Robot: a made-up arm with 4 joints.
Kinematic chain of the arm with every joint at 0, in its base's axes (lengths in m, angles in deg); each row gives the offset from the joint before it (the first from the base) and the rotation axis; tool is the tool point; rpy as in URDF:
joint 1: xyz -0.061 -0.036 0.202 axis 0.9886 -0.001 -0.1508
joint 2: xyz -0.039 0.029 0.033 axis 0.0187 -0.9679 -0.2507
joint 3: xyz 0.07 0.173 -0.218 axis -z
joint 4: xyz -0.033 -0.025 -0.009 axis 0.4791 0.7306 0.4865
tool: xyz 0.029 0.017 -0.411 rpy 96 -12.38 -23.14
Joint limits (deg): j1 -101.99..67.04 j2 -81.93..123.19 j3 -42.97..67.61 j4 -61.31..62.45
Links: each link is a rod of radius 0.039 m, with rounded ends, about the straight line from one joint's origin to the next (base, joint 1, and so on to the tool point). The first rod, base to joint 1, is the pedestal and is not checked.
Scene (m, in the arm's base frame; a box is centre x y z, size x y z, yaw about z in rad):
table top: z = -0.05
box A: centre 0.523 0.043 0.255 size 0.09 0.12 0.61 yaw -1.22
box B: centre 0.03 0.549 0 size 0.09 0.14 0.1 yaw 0.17
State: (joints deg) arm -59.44 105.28 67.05 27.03
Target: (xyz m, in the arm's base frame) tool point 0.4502 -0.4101 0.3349
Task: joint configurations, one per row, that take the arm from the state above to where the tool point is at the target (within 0.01 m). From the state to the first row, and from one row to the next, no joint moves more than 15 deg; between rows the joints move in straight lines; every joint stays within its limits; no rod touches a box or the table.
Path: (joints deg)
1: -45.56 108.27 67.14 27.15
2: -31.68 111.25 67.24 27.27
3: -17.81 114.24 67.33 27.39
4: -3.93 117.22 67.42 27.51
5: 9.95 120.20 67.52 27.63
6: 23.83 123.19 67.61 27.75
7: 34.93 119.91 67.33 18.82
8: 46.02 116.63 67.05 9.90
9: 57.12 113.34 66.77 0.98

